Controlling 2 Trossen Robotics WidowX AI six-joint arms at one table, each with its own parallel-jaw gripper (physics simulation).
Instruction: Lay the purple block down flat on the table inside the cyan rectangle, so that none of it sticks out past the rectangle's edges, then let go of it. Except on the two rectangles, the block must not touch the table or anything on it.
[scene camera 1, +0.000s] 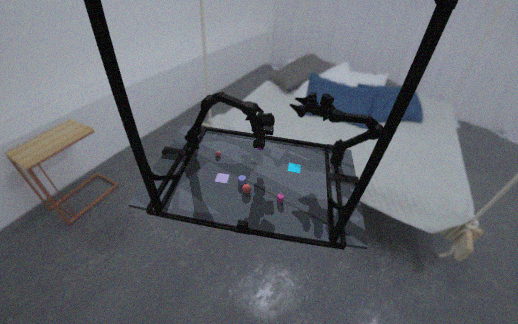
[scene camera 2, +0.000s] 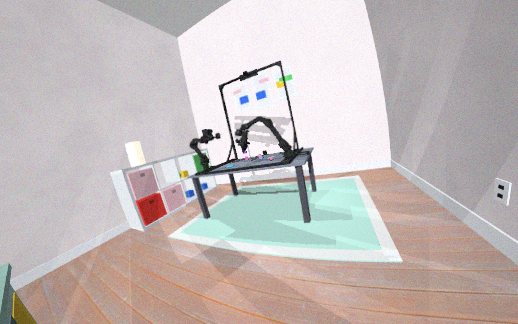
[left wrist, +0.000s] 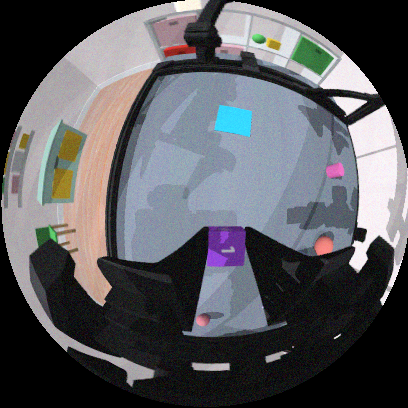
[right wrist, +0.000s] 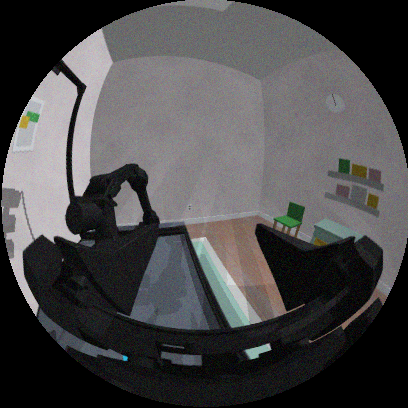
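Where they show: left gripper, between the fingertips: (scene camera 2: 243, 152) (left wrist: 226, 231); right gripper, between the fingertips: (scene camera 1: 292, 101) (scene camera 2: 216, 135) (right wrist: 207, 228); left arm's base, origin of its link: (scene camera 1: 193, 144) (scene camera 2: 289, 156); right arm's base, origin of its link: (scene camera 1: 335, 162) (scene camera 2: 206, 169) (left wrist: 205, 59).
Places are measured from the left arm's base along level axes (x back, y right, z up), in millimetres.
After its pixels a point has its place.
Note:
The purple block (left wrist: 226, 252) {y 269, x -356, z 109 mm} (scene camera 1: 260, 148) {y 285, x -354, z 101 mm} is between the fingers of my left gripper (left wrist: 226, 231) {y 276, x -372, z 104 mm} (scene camera 1: 259, 145) {y 276, x -372, z 104 mm} (scene camera 2: 244, 150) {y 276, x -372, z 104 mm}, which is shut on it. A face with a "1" shows in the left wrist view. The block is held above the table, apart from the cyan rectangle (scene camera 1: 294, 168) {y 394, x -544, z -18 mm} (left wrist: 233, 121) {y 385, x -540, z -18 mm} (scene camera 2: 229, 166) {y 380, x -554, z -18 mm}, which lies flat, to the lower right of the block in scene camera 1. A sliver of the cyan rectangle (right wrist: 125, 358) shows in the right wrist view. My right gripper (right wrist: 207, 228) {y 184, x -583, z 324 mm} (scene camera 1: 294, 106) {y 184, x -583, z 324 mm} (scene camera 2: 218, 135) {y 184, x -583, z 324 mm} is open and empty, raised high.
A lavender rectangle (scene camera 1: 222, 178) {y 339, x -105, z -18 mm} lies at the left in scene camera 1. A blue-violet cylinder (scene camera 1: 242, 180) {y 421, x -198, z 18 mm} and an orange-red ball (scene camera 1: 246, 189) {y 493, x -196, z 22 mm} (left wrist: 323, 246) {y 461, x -215, z 21 mm} are near it. A small red ball (scene camera 1: 218, 154) {y 153, x -132, z 4 mm} (left wrist: 202, 320) {y 145, x -145, z 9 mm} and a magenta cylinder (scene camera 1: 280, 197) {y 601, x -345, z 22 mm} (left wrist: 335, 170) {y 575, x -352, z 14 mm} are also on the table.

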